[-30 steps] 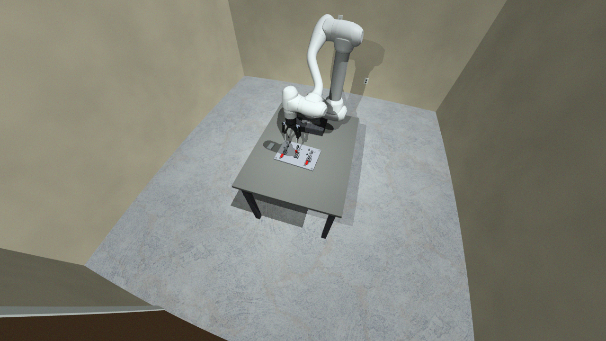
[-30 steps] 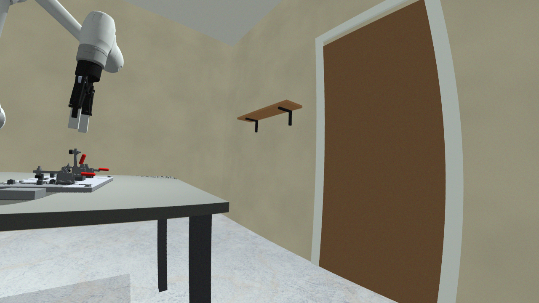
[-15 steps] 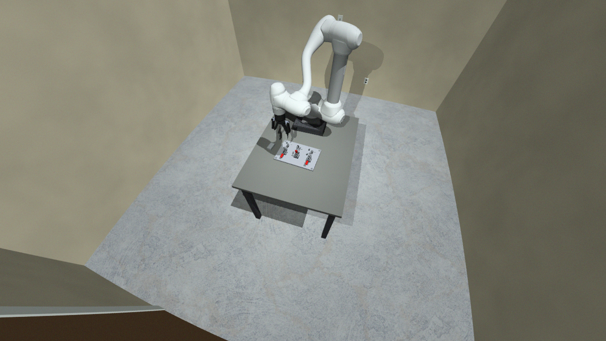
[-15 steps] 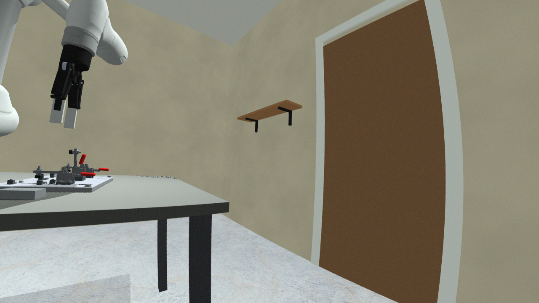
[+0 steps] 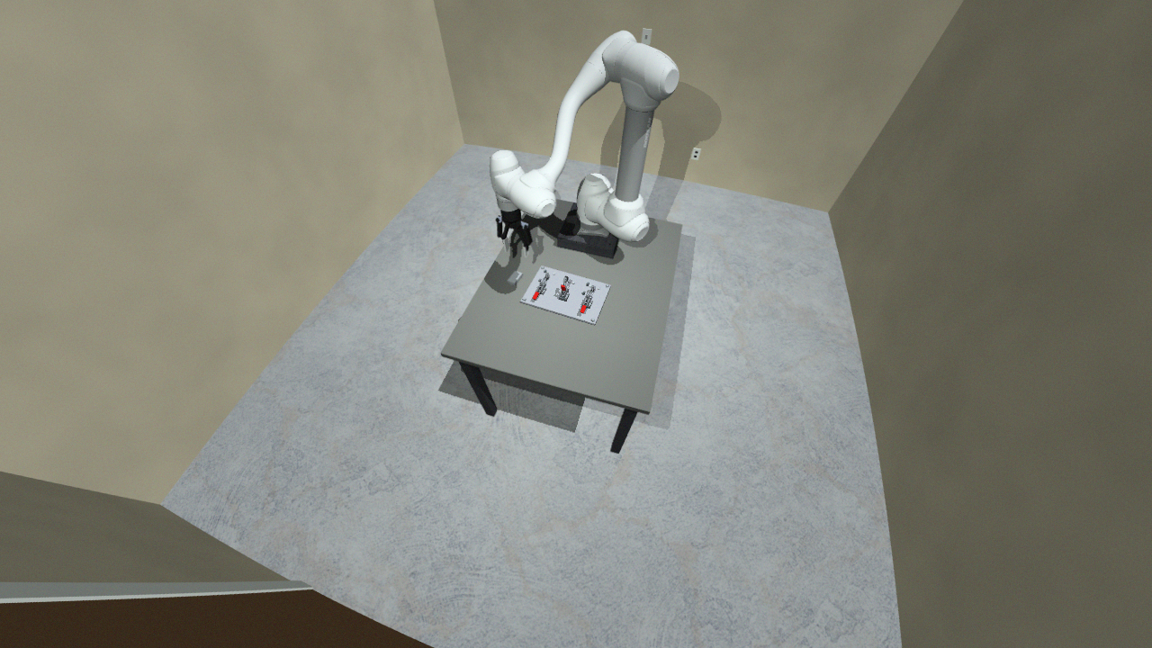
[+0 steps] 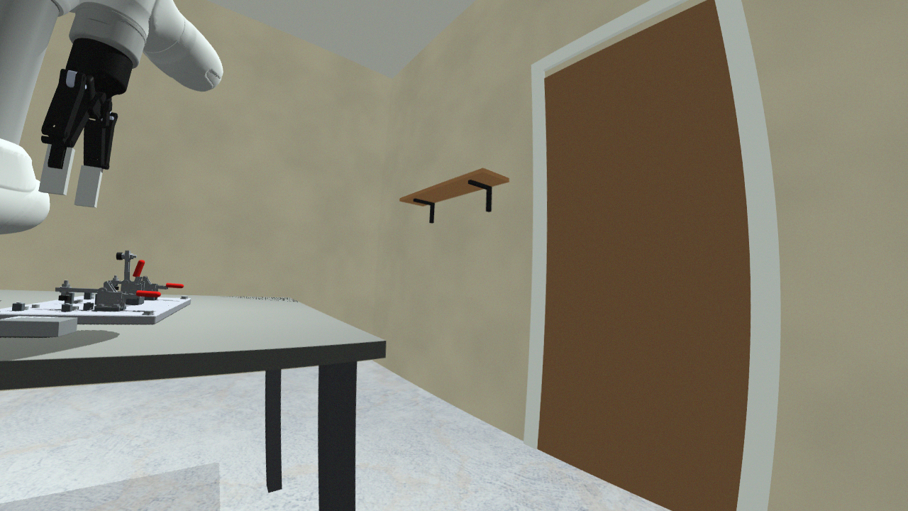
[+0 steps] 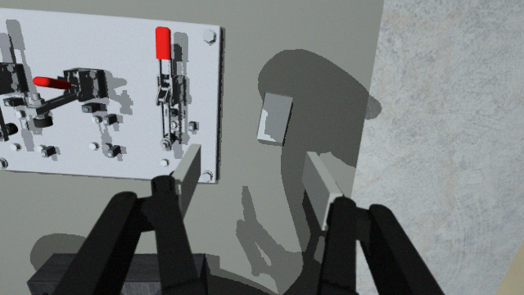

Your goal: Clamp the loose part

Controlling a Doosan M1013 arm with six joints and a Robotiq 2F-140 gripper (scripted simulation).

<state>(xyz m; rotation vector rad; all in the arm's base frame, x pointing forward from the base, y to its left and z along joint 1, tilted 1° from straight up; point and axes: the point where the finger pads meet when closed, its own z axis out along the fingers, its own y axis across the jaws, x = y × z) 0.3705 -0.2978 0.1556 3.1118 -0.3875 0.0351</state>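
Now: the grey block part 210 mm below my hand, 30 mm to the right of it and 10 mm behind it. Also, from my hand: white fixture plate 220 mm to the left, 210 mm below, 50 mm ahead.
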